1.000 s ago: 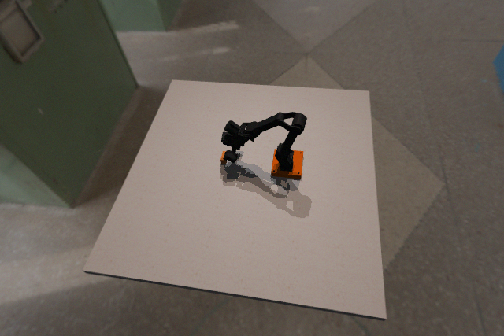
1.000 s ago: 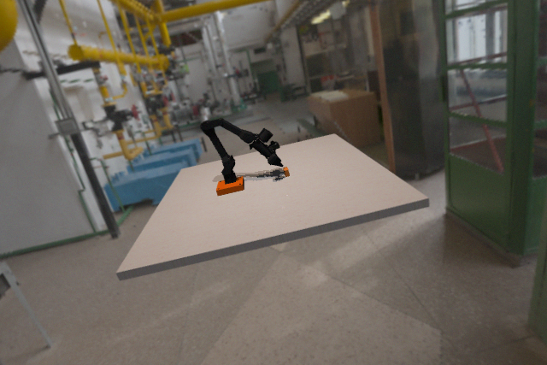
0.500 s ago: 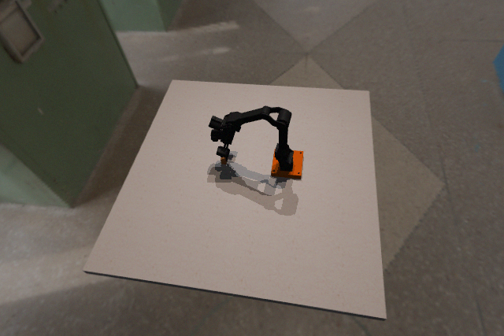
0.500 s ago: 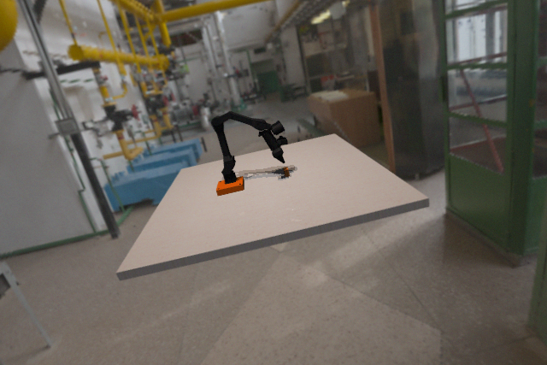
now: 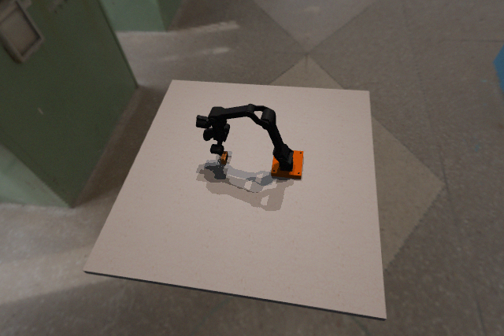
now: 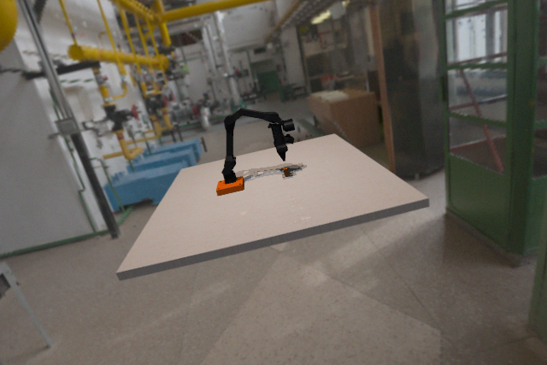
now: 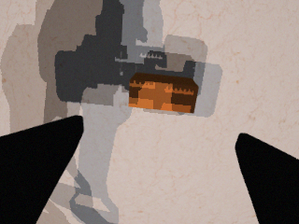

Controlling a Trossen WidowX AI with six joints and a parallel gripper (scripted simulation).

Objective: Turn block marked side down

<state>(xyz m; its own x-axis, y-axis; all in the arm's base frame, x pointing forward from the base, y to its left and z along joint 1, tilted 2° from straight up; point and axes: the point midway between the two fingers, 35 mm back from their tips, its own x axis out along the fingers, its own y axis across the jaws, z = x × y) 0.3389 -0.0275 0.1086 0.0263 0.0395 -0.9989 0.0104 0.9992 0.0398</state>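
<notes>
My gripper tip is 8 cm above the orange block and 1 cm past it.
</notes>
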